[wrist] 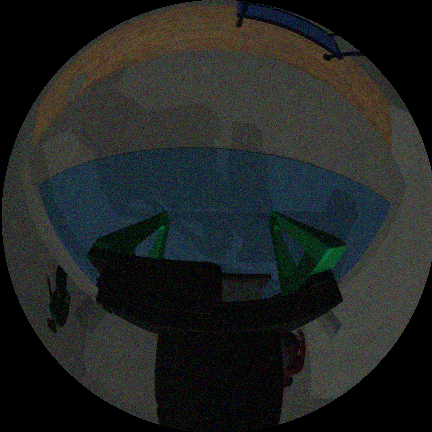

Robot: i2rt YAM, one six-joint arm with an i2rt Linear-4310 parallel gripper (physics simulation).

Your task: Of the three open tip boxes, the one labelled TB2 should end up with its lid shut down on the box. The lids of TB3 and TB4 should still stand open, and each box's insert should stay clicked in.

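Places are measured from the arm's base along level axes (x ahead, y left, z up), in metres.
Pixels of known places: gripper, fingertip midpoint: (219, 216).
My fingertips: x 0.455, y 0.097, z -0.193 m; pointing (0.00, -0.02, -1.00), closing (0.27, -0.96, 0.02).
Observation:
Behind a point stands the place of what it marks.
My gripper (219, 216) @(x 0.455, y 0.097, z -0.193 m) is open and empty. Its two green fingers stand wide apart above the blue mat (190, 170) @(x 0.491, y 0.129, z -0.193 m). The black gripper body covers the lower middle of the wrist view. The three tip boxes, their labels, lids and inserts cannot be made out in this view. A small dull grey surface (244, 288) @(x 0.360, y 0.034, z -0.173 m) shows beside the black body between the fingers; whether it belongs to the gripper or to something else, I cannot tell.
The blue mat lies on a grey table (170, 75) @(x 0.566, y 0.165, z -0.196 m) with dim shadows across it. Beyond is a wood-coloured floor (190, 30) with a blue panel on dark legs (295, 22). Dark figure-like shapes (60, 300) and a red one (296, 352) show low at left and right.

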